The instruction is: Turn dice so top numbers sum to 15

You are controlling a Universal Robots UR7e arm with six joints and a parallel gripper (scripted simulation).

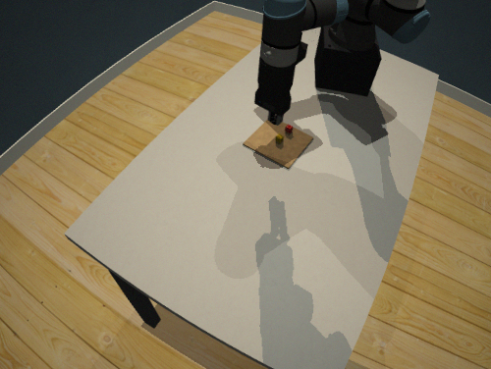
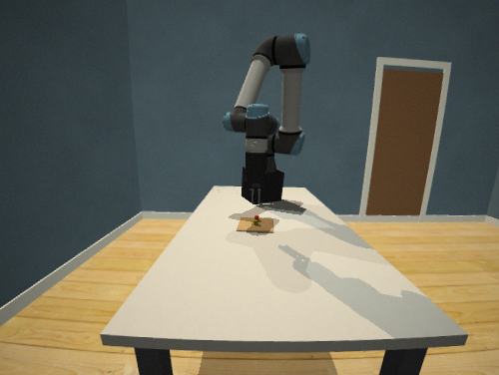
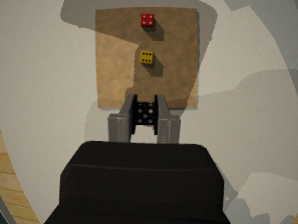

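Right now my hand is 11 cm above the yellow die and 4 cm past it. Also, from my hand: black die: 1 cm below; red die: 11 cm below, 9 cm behind, 1 cm to the left; brown mat: 12 cm below, 4 cm behind.
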